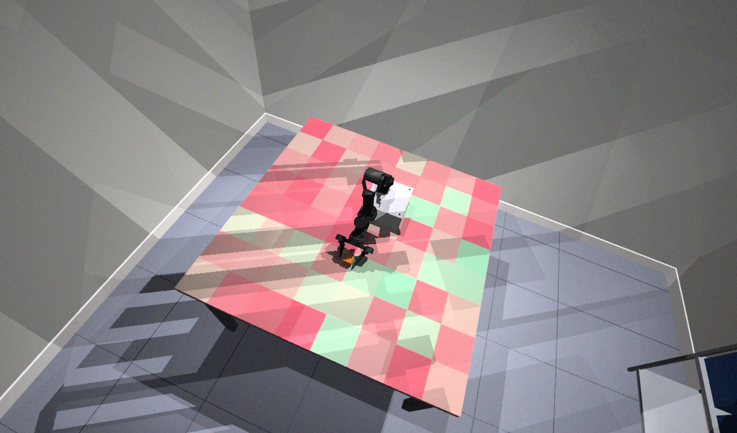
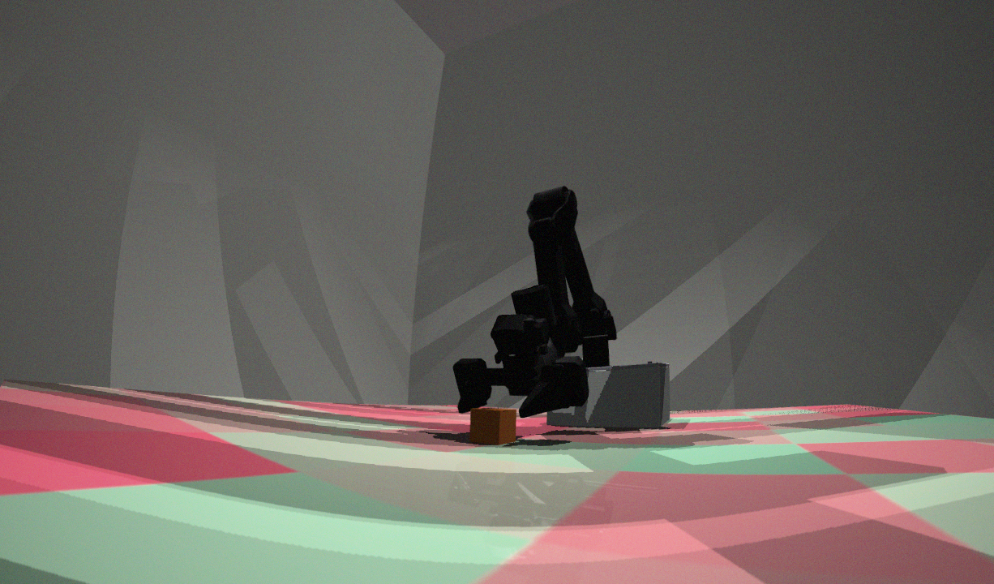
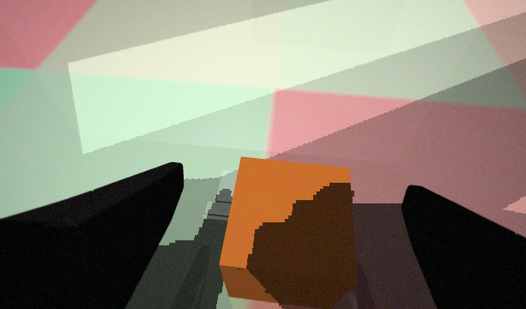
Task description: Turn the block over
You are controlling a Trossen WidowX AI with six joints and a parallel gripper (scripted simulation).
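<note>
Right now the block is 10 mm behind my gripper tip and 30 mm below it.
</note>
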